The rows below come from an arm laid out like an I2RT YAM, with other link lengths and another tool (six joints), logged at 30 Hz.
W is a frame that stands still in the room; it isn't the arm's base.
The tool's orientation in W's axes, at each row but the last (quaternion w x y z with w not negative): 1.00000, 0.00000, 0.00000, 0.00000; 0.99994, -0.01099, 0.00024, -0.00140; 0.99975, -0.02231, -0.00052, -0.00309; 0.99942, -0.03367, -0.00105, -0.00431
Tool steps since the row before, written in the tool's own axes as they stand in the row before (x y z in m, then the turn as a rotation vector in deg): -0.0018, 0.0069, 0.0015, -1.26, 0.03, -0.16; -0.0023, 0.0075, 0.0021, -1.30, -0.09, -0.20; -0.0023, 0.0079, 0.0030, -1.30, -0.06, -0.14; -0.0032, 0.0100, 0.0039, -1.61, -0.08, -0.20
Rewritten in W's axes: -0.0018, 0.0069, 0.0015, -1.26, 0.03, -0.16; -0.0023, 0.0076, 0.0019, -1.30, -0.09, -0.20; -0.0023, 0.0080, 0.0026, -1.30, -0.06, -0.14; -0.0031, 0.0103, 0.0032, -1.61, -0.08, -0.20
